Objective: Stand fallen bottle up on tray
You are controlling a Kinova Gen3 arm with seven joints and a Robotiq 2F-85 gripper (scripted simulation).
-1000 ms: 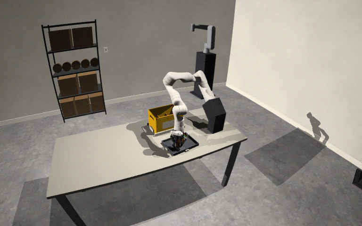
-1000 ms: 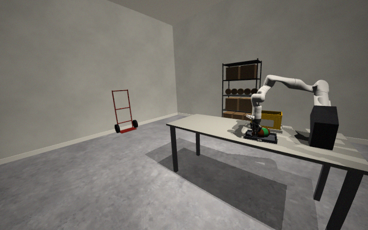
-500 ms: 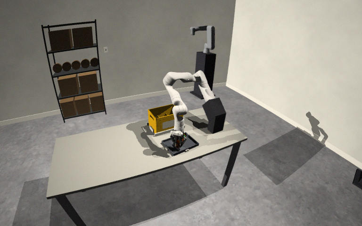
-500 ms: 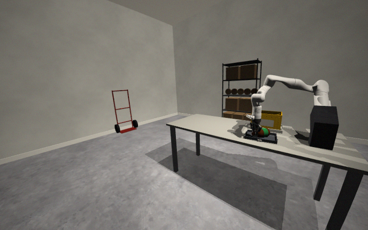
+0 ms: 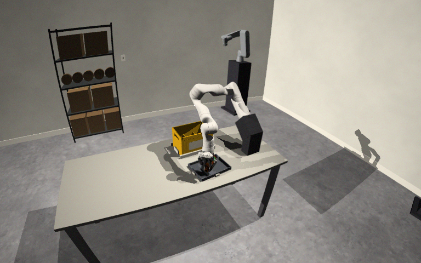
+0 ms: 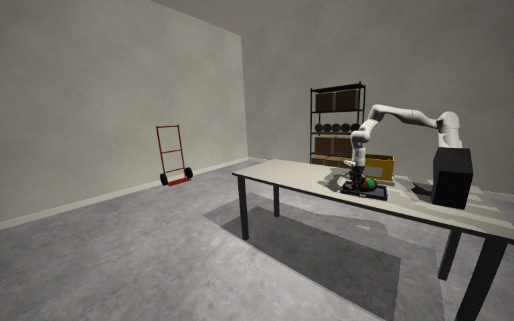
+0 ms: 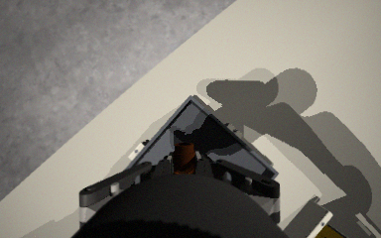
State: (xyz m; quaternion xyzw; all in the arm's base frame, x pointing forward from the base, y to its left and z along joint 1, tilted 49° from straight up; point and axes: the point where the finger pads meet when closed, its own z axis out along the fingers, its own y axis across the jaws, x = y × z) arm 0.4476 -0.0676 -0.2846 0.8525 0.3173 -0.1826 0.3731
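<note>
Right now the bottle is 4 cm behind my hand and 3 cm to the right of it. Round my hand: yellow crate: 33 cm to the right, 7 cm behind, 4 cm above; then tray: 5 cm behind, 4 cm to the right, 3 cm below.
</note>
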